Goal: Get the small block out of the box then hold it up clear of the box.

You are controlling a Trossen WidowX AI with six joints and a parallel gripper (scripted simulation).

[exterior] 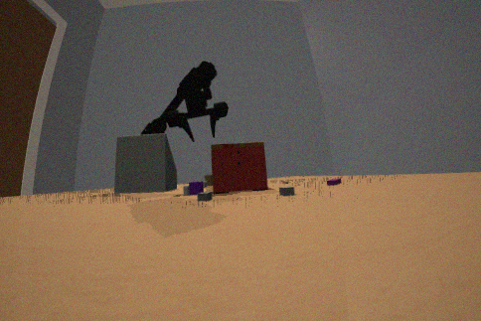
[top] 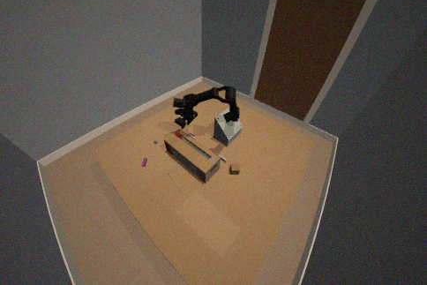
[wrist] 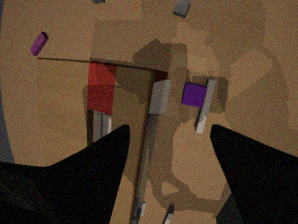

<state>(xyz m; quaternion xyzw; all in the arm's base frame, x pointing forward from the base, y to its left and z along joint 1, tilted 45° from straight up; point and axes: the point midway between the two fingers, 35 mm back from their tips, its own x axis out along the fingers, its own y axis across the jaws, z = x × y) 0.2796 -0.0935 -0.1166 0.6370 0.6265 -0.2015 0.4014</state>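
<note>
Right now the purple block is 140 mm below my gripper tip, 20 mm behind it and 10 mm to the right of it. Also, from my gripper tip: thin rod (260 mm ahead, 220 mm to the left, 150 mm below); then long box (160 mm to the left, 90 mm below, 40 mm ahead); then brown cube (430 mm to the left, 130 mm below, 70 mm behind).
</note>
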